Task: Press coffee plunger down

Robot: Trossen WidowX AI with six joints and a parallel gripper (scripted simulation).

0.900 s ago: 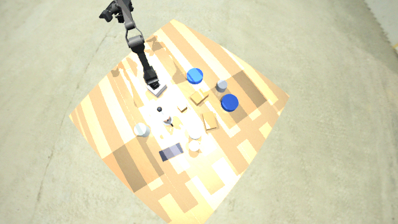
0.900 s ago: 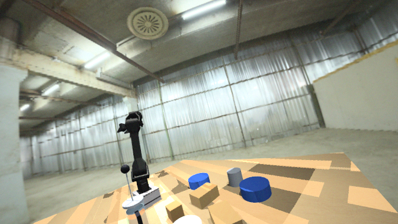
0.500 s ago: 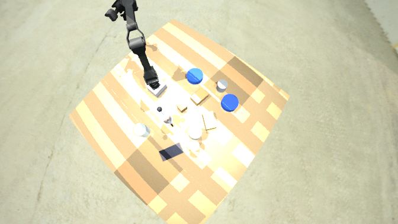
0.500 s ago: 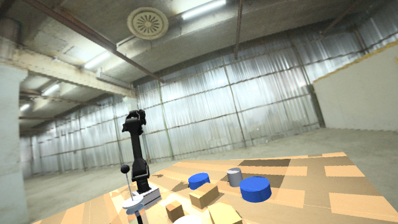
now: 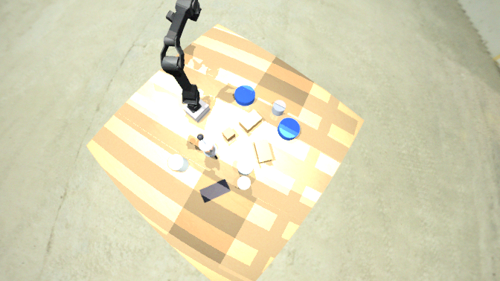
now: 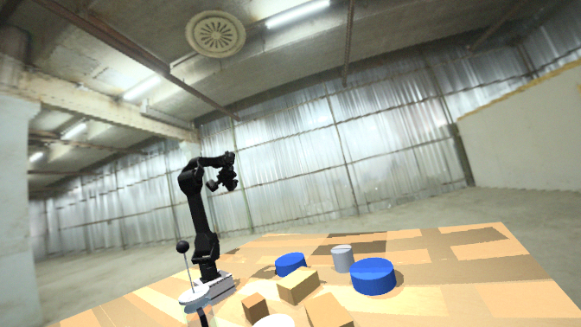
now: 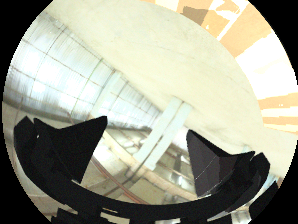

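Now: the coffee press 600 mm ahead of my gripper tip, 310 mm to the right of it and 300 mm below it. Also, from my gripper tip: orange cube (600 mm ahead, 180 mm to the right, 390 mm below); dark flat slab (770 mm ahead, 440 mm to the right, 410 mm below); grey cylinder (670 mm ahead, 130 mm to the left, 380 mm below).
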